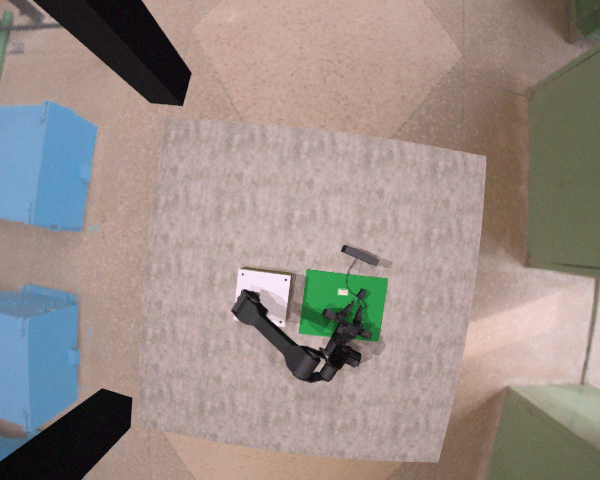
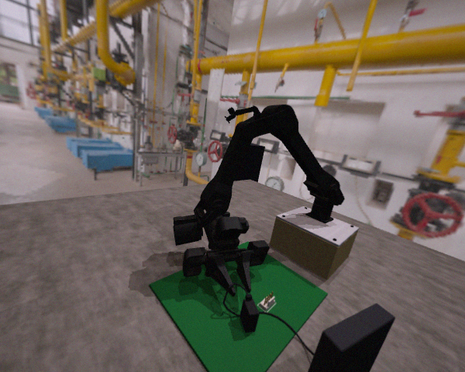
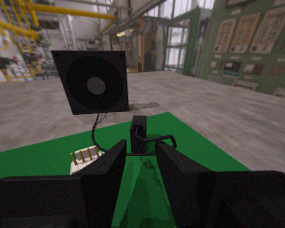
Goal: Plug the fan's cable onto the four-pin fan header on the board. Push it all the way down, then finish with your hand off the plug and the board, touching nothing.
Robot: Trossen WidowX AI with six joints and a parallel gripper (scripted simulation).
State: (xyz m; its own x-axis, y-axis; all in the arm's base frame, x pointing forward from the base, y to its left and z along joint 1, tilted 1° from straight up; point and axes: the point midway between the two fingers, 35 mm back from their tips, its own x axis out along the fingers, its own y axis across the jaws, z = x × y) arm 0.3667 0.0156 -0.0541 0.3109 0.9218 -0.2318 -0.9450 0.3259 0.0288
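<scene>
My gripper tip is 30 mm to the right of the black fan plug, 20 mm above it and 10 mm short of it. The rest, counted from my gripper tip: black fan (160 mm to the left, 30 mm behind, 20 mm above); green board (50 mm below, 40 mm behind, 30 mm to the right); four-pin header (60 mm behind, 40 mm below, 20 mm to the left).
</scene>
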